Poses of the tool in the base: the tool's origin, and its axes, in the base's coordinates. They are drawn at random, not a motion.
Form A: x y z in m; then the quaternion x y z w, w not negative.
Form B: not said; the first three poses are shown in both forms.
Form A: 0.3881, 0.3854, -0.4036, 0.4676, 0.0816, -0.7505, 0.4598
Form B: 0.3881, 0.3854, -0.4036, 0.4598, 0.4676, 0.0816, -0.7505
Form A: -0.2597, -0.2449, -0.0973, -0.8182, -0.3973, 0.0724, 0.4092
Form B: -0.2597, -0.2449, -0.0973, 0.4092, -0.8182, -0.3973, 0.0724
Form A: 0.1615, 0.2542, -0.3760, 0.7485, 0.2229, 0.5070, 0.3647
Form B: 0.1615, 0.2542, -0.3760, 0.3647, 0.7485, 0.2229, 0.5070
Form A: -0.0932, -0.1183, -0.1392, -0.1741, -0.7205, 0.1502, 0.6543
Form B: -0.0932, -0.1183, -0.1392, 0.6543, -0.1741, -0.7205, 0.1502
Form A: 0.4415, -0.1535, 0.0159, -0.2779, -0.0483, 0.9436, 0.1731
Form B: 0.4415, -0.1535, 0.0159, 0.1731, -0.2779, -0.0483, 0.9436
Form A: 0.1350, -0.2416, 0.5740, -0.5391, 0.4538, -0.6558, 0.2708
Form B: 0.1350, -0.2416, 0.5740, 0.2708, -0.5391, 0.4538, -0.6558
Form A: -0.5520, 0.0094, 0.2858, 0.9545, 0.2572, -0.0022, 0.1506
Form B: -0.5520, 0.0094, 0.2858, 0.1506, 0.9545, 0.2572, -0.0022
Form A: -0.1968, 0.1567, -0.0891, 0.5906, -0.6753, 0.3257, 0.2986
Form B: -0.1968, 0.1567, -0.0891, 0.2986, 0.5906, -0.6753, 0.3257
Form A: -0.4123, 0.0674, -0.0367, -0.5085, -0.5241, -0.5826, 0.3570
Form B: -0.4123, 0.0674, -0.0367, 0.3570, -0.5085, -0.5241, -0.5826
